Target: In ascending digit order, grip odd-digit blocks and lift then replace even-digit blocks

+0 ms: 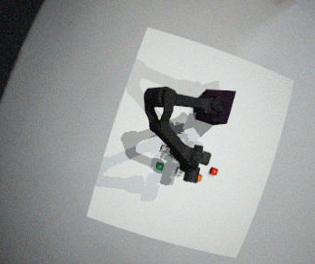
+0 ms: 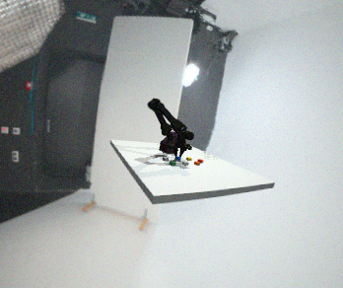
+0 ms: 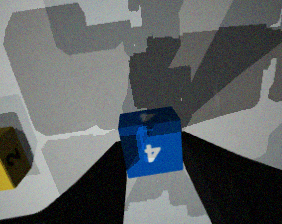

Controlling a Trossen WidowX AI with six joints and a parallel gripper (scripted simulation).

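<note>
My gripper tip is now right at the blue block. The rest, counted from my gripper tip: grey block: 110 mm to the right, 30 mm ahead; yellow block: 100 mm to the left; white block: 110 mm ahead, 10 mm to the left.
</note>
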